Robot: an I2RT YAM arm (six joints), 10 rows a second.
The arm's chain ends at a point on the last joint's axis. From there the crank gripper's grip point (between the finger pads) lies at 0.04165 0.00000 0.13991 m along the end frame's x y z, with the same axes.
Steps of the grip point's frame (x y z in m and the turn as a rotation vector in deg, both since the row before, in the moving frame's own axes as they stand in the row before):
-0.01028 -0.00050 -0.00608 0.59 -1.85 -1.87
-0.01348 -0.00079 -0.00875 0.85 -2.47 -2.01
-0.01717 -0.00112 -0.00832 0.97 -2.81 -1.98
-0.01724 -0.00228 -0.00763 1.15 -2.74 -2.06
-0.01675 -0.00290 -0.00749 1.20 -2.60 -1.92
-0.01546 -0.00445 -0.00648 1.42 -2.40 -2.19
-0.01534 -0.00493 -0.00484 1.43 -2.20 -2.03
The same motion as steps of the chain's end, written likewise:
-0.00570 0.00223 -0.00734 0.59 -1.85 -1.87
-0.00735 0.00265 -0.01039 0.85 -2.47 -2.01
-0.01020 0.00258 -0.01016 0.97 -2.81 -1.98
-0.01043 0.00192 -0.00942 1.15 -2.74 -2.06
-0.01029 0.00134 -0.00919 1.20 -2.60 -1.92
-0.00947 0.00052 -0.00804 1.42 -2.40 -2.19
-0.00985 -0.00004 -0.00627 1.43 -2.20 -2.03

